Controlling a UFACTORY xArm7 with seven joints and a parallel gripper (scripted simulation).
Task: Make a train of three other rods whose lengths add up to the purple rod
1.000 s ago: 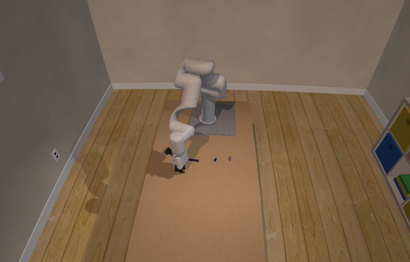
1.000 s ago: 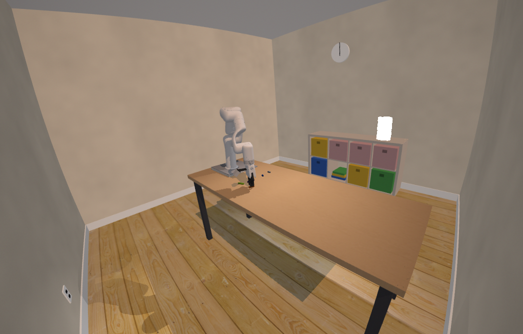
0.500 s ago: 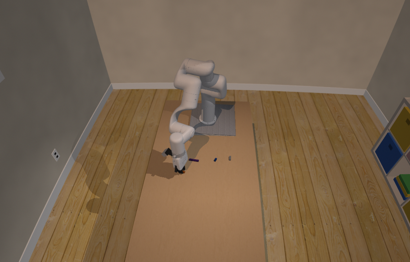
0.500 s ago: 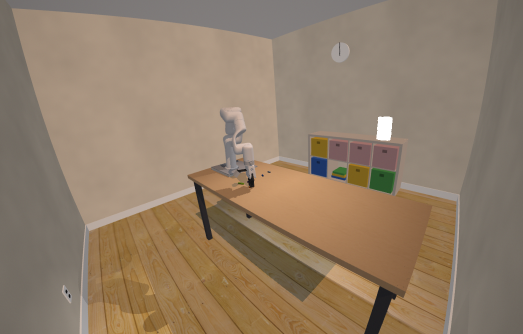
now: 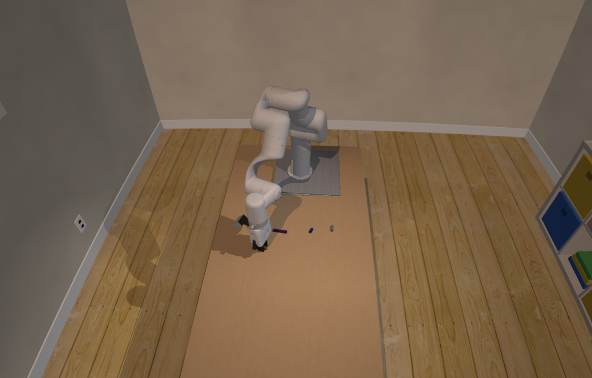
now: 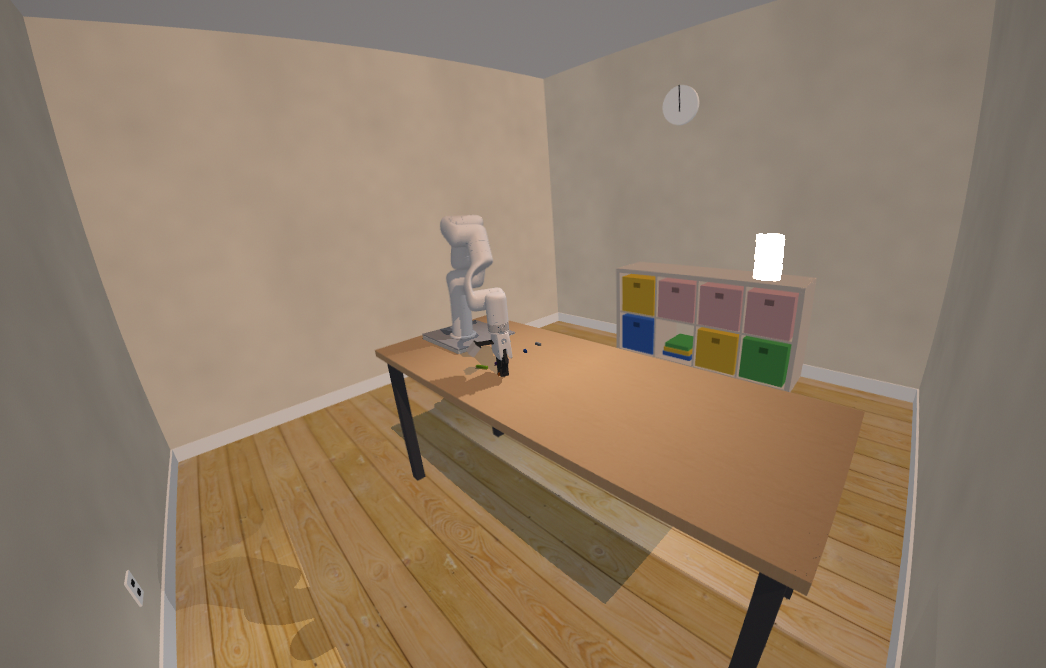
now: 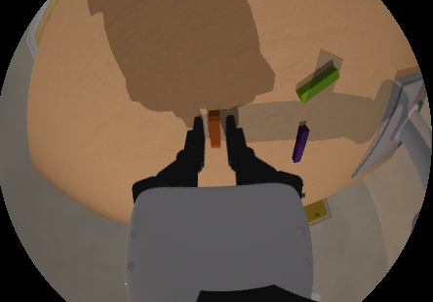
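Now: hand 2 cm above the orange rod. Also, from my hand: grey rod: 11 cm behind, 30 cm to the left, 2 cm below; lime rod: 11 cm behind, 1 cm to the right, 2 cm below; purple rod: 9 cm behind, 7 cm to the left, 2 cm below.
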